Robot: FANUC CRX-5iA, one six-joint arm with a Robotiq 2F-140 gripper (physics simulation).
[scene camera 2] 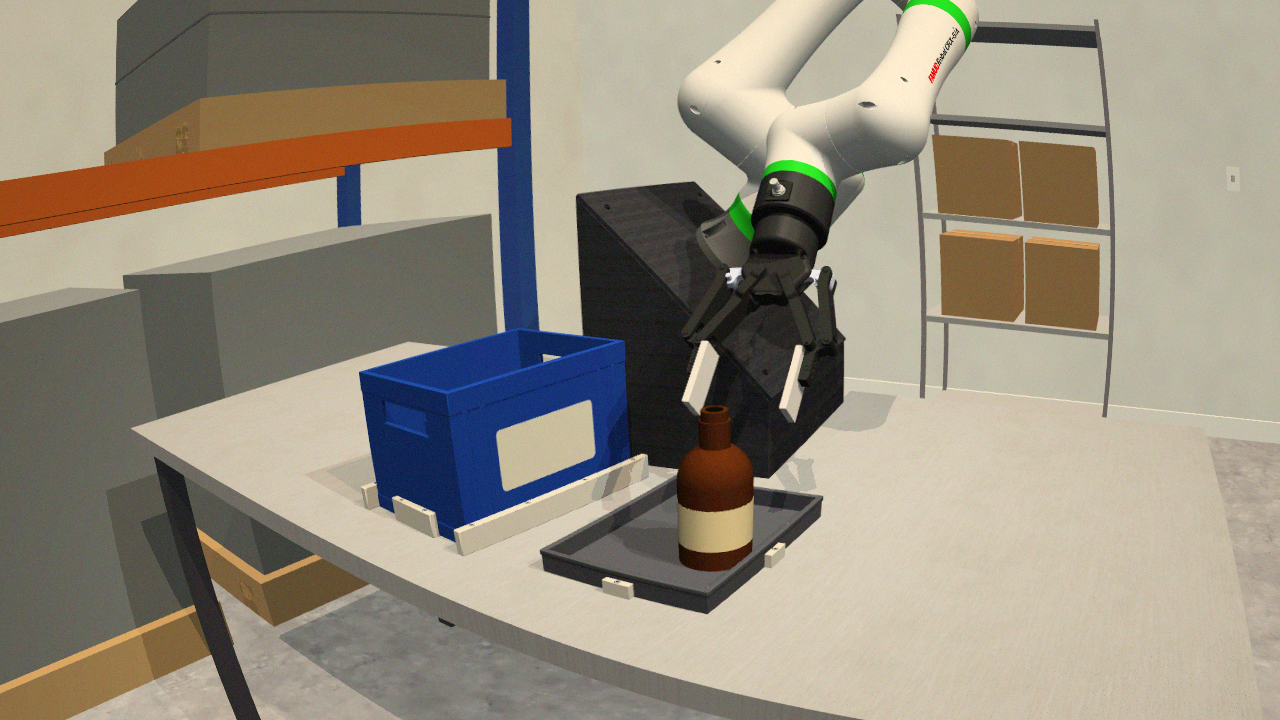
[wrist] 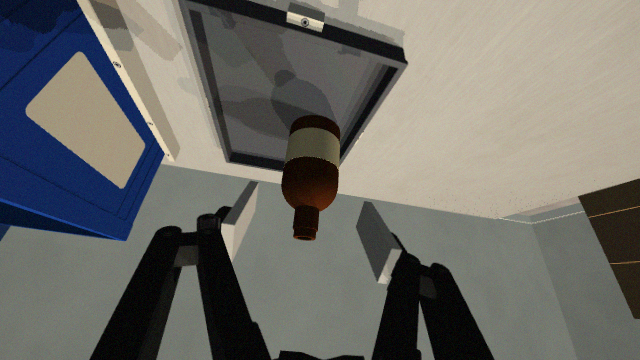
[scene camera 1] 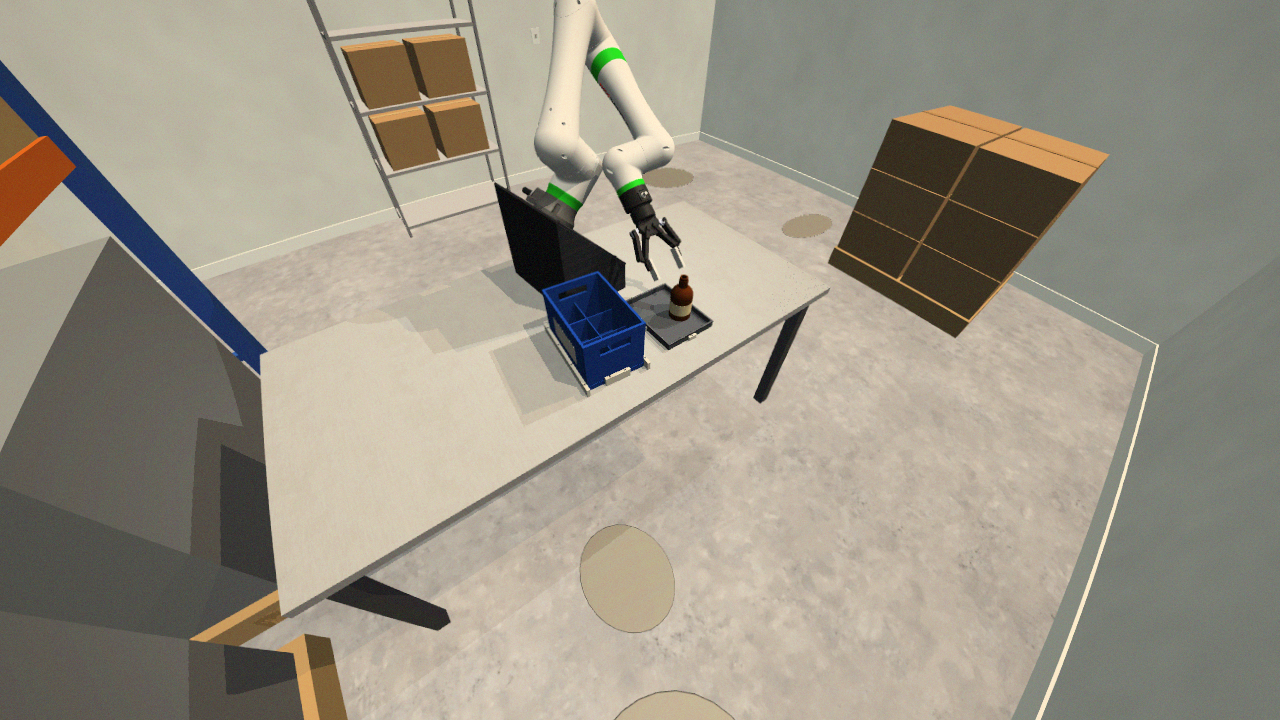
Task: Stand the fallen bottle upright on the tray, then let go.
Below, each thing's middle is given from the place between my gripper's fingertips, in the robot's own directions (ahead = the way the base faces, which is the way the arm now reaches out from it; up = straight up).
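Labels:
The brown bottle (scene camera 2: 715, 480) has my hand 6 cm short of it and 6 cm above it. Going by their middles, the bottle is the nearest to my hand of the things named here. As for the pale guide strip (scene camera 2: 495, 528), I find it 22 cm to the right of my hand, 1 cm ahead of it and 13 cm below it.

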